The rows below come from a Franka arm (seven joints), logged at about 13 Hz.
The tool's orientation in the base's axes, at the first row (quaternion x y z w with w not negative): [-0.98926, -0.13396, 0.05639, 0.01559]
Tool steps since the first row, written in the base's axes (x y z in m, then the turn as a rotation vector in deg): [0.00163, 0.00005, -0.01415, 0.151, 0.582, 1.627]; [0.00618, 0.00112, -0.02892, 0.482, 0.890, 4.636]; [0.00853, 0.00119, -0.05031, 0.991, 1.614, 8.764]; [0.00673, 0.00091, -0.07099, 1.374, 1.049, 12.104]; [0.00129, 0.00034, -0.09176, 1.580, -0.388, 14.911]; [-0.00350, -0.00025, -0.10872, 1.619, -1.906, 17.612]
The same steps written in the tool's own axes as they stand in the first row. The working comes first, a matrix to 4 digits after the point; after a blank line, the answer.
The tool's axes in the first row as the columns of a matrix, in the base's axes (used below as rounded here):
[0.9577, 0.2633, -0.1157]
[0.2668, -0.9636, 0.0157]
[-0.1074, -0.0460, -0.9932]

[0.00309, 0.00103, 0.01387, 0.125, -0.596, -1.624]; [0.00932, 0.00188, 0.02803, 0.201, -0.944, -4.646]; [0.01389, 0.00341, 0.04900, 0.438, -1.697, -8.794]; [0.01431, 0.00416, 0.06974, 0.296, -1.206, -12.164]; [0.01118, 0.00423, 0.09099, -0.192, 0.104, -14.999]; [0.00826, 0.00432, 0.10838, -0.850, 1.453, -17.709]
